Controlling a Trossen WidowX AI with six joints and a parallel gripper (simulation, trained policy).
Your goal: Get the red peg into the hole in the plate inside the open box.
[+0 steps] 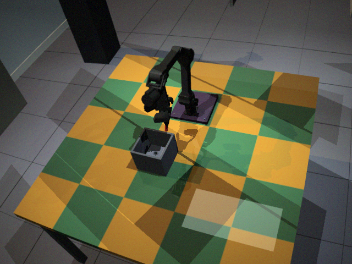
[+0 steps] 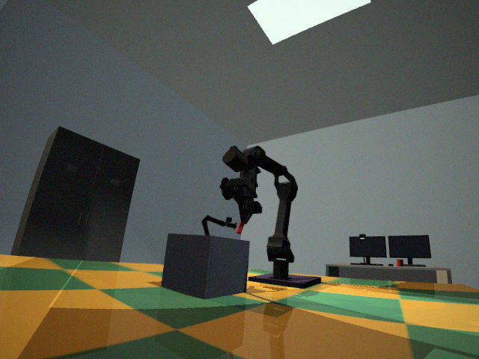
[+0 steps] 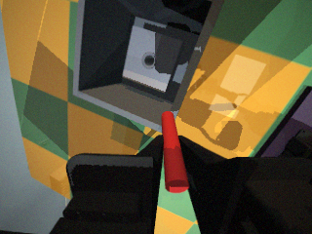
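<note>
Now: gripper tip 14 cm above the grey plate, 8 cm short of it and 6 cm to the left of it. Also, from my gripper tip: red peg: 1 cm above.
</note>
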